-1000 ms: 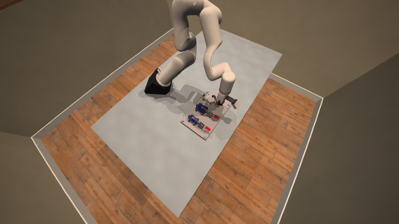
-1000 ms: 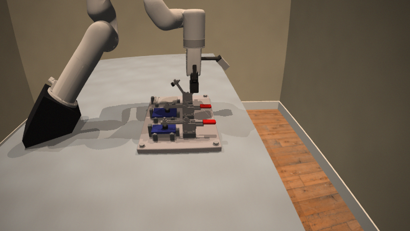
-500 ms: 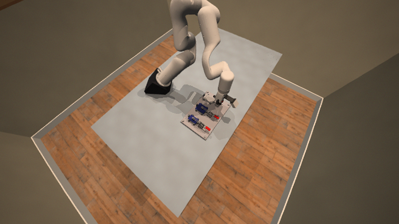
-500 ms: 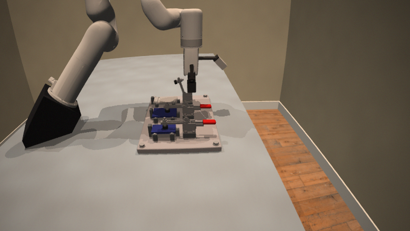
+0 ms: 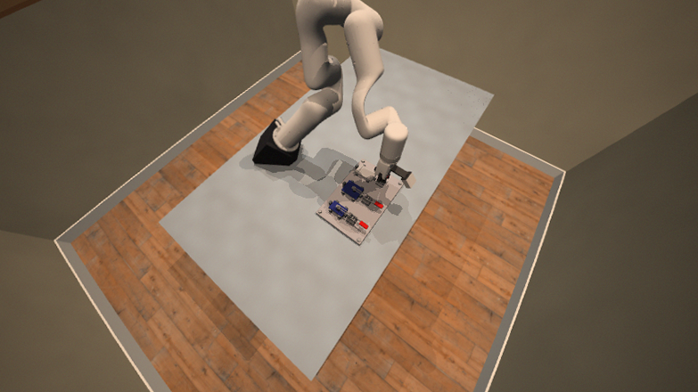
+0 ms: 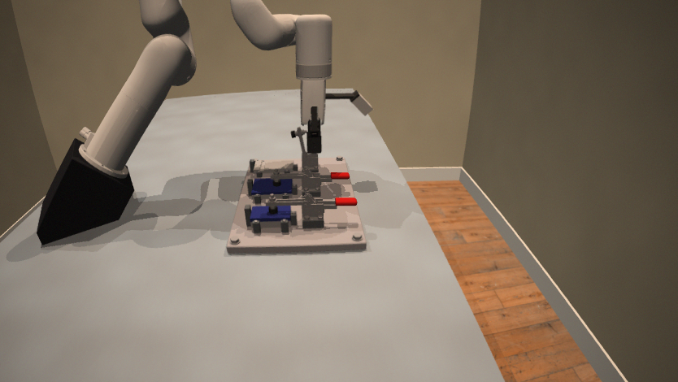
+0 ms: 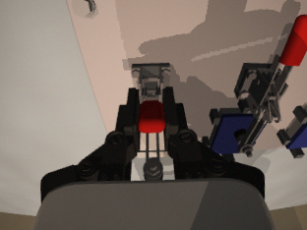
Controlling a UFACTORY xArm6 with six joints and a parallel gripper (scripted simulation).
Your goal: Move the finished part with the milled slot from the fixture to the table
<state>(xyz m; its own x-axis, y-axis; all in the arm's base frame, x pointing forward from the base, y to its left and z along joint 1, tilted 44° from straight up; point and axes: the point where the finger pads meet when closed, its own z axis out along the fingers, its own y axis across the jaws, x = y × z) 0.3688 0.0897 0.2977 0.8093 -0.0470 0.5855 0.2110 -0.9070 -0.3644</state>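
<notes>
Now: hand 100 mm past the finished part, 30 mm to the left of it and 50 mm above it. From my hand the other things lie so: fixture plate: 10 mm behind, 120 mm to the right, 70 mm below.
</notes>
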